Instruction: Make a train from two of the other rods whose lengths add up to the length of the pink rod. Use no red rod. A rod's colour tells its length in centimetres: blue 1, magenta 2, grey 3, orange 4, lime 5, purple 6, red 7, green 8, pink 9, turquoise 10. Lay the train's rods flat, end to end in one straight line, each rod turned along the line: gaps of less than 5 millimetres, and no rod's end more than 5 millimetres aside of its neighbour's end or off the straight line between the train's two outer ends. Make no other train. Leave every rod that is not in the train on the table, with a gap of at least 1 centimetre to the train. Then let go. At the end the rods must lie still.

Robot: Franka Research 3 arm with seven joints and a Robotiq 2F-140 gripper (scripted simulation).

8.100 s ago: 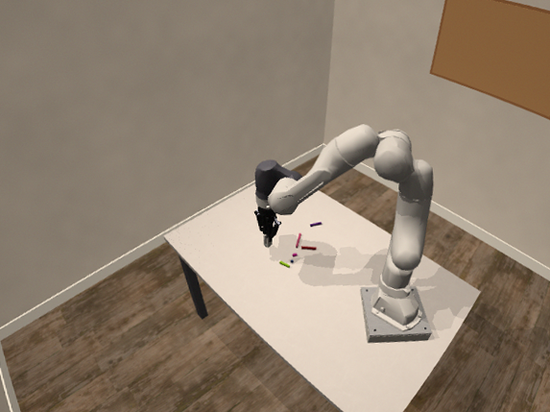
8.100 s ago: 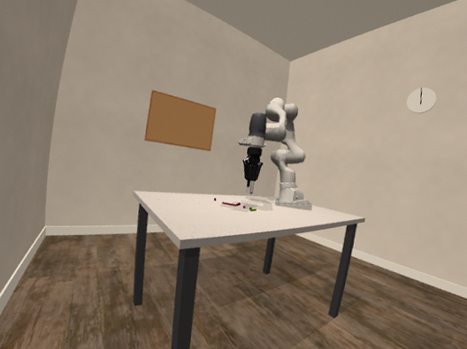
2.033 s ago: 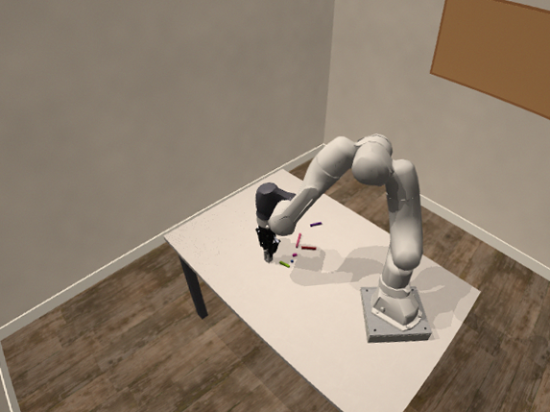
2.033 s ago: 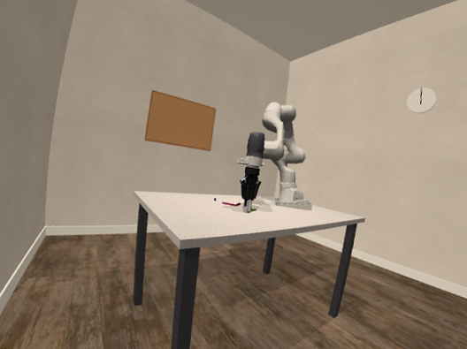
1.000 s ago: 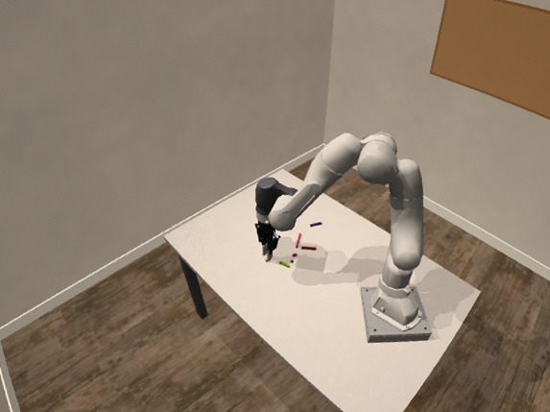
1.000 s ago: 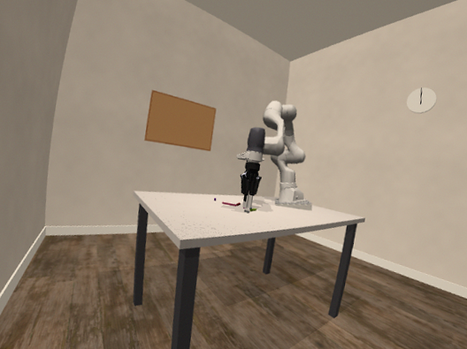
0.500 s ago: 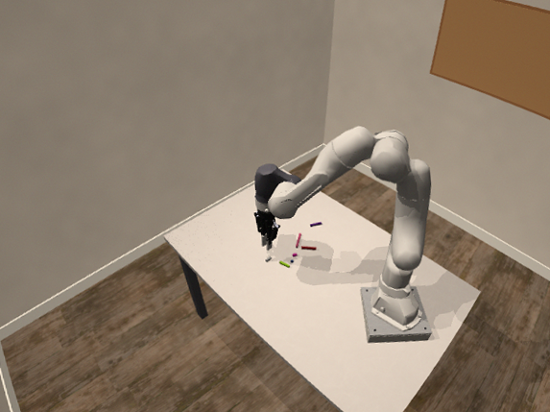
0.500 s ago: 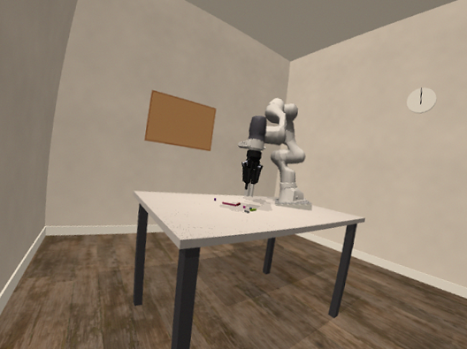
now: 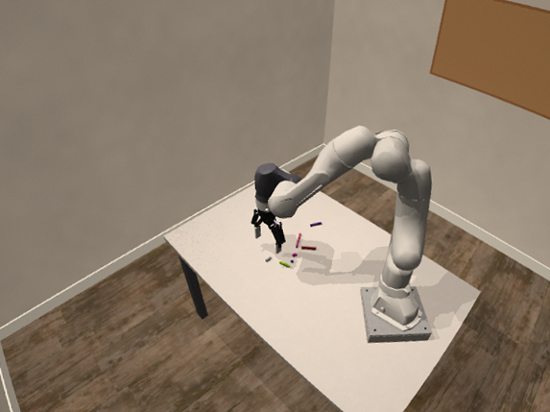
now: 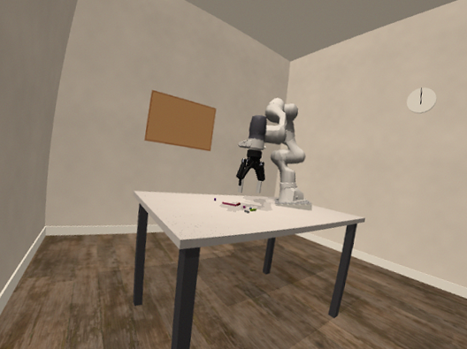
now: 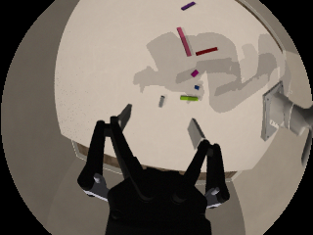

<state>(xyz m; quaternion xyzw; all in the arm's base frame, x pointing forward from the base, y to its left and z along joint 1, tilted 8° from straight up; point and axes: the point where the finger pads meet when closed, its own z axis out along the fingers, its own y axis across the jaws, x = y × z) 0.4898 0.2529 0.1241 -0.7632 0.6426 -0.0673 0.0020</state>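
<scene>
Now: hand 50 mm short of the purple rod, 320 mm to the left of it and 120 mm above it. Also, from my hand: small blue rod: 70 mm behind, 80 mm to the right, 120 mm below; lime rod: 70 mm behind, 40 mm to the right, 120 mm below; grey rod: 120 mm below.
</scene>
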